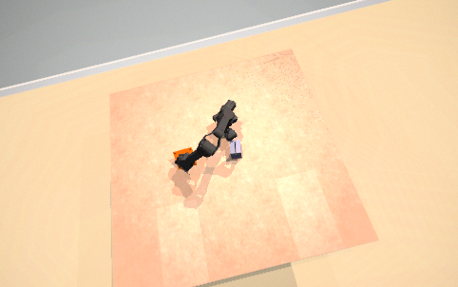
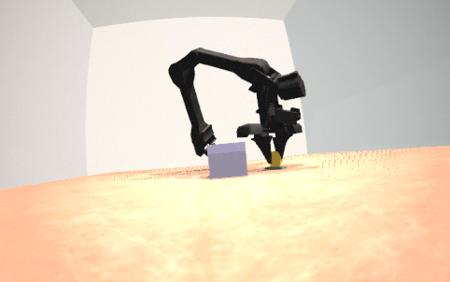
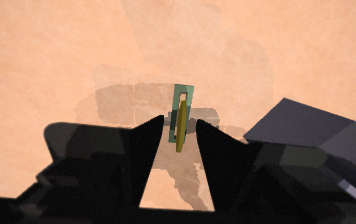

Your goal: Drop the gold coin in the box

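The coin lies 10 mm above my gripper tip.
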